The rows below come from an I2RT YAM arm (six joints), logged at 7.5 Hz.
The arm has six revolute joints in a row. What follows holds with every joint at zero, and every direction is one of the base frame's.
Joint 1 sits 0.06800 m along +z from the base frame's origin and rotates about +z.
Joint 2 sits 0.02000 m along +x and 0.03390 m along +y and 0.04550 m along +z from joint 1 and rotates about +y.
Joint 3 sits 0.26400 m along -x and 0.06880 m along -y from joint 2 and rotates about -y.
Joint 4 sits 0.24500 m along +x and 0.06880 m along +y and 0.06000 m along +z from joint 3 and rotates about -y.
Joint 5 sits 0.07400 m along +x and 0.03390 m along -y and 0.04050 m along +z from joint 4 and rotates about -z.
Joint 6 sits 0.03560 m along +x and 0.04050 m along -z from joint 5 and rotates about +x.
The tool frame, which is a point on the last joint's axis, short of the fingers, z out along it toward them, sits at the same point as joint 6; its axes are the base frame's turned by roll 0.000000, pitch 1.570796 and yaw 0.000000 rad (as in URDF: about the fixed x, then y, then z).
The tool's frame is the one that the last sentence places.
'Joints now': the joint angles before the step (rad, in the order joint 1, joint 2, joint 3, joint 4, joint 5, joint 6). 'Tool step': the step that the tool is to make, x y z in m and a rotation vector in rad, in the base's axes. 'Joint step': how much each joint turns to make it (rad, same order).
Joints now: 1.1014, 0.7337, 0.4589, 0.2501, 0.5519, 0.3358
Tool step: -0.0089, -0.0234, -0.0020, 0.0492, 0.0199, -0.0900
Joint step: -0.0002, -0.1394, -0.0352, -0.0978, 0.0890, 0.0507
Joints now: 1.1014, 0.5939, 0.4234, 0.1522, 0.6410, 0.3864
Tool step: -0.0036, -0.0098, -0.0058, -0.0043, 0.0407, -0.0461
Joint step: 0.0002, -0.0569, -0.0091, -0.0984, 0.0448, 0.0461
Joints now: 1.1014, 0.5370, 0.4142, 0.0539, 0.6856, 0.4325
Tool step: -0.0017, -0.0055, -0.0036, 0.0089, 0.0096, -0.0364
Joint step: -0.0001, -0.0320, -0.0136, -0.0277, 0.0353, 0.0200
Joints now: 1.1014, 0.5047, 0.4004, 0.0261, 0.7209, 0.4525
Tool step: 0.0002, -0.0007, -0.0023, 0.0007, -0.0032, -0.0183
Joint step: -0.0001, -0.0030, -0.0108, 0.0109, 0.0184, -0.0015
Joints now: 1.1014, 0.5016, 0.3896, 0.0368, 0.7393, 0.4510
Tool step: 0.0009, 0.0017, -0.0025, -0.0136, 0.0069, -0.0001
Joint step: -0.0003, 0.0124, -0.0029, 0.0001, -0.0002, 0.0000
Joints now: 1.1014, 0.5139, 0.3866, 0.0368, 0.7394, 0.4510
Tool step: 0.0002, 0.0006, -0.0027, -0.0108, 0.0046, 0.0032
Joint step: 0.0001, 0.0031, -0.0062, -0.0014, -0.0030, -0.0015
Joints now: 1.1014, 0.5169, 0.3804, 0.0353, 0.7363, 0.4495
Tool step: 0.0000, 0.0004, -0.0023, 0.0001, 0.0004, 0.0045
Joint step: 0.0005, 0.0002, -0.0091, 0.0091, -0.0040, 0.0000
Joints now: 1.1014, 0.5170, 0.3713, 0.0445, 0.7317, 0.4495
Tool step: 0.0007, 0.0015, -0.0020, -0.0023, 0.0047, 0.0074
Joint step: -0.0013, 0.0094, -0.0046, 0.0078, -0.0090, 0.0030
